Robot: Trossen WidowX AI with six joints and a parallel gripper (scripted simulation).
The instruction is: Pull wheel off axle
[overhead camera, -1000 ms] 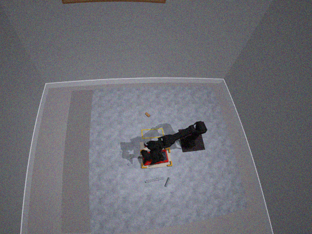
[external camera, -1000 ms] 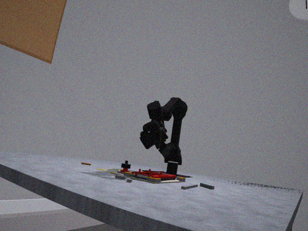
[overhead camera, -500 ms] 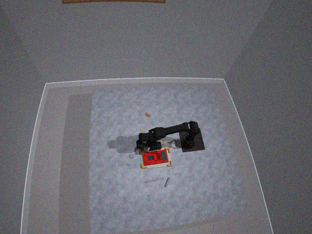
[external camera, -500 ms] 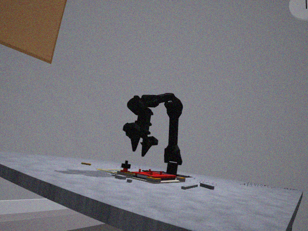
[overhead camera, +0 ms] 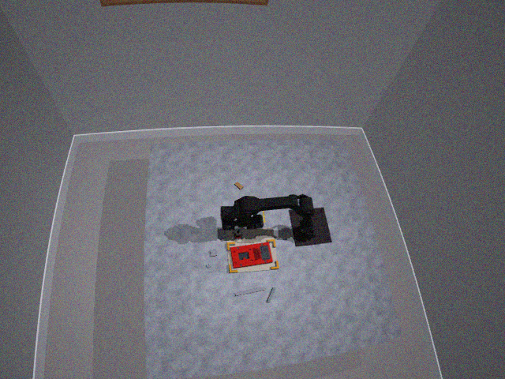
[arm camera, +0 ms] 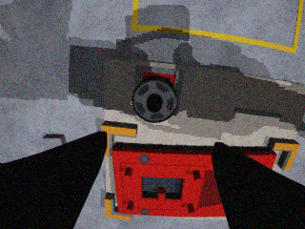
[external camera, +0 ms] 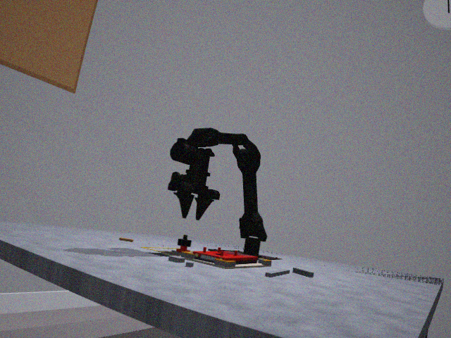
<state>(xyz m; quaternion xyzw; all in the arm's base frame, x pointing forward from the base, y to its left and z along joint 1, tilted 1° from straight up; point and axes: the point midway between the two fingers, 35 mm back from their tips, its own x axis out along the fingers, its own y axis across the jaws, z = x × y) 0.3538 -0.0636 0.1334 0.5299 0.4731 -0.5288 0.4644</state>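
The dark wheel is 1 cm ahead of my gripper tip, 1 cm to the right of it and 7 cm below it. The rest, counted from my gripper tip: upright axle (1 cm ahead, 8 cm below); tan brick (7 cm behind, 29 cm to the right, 11 cm below).
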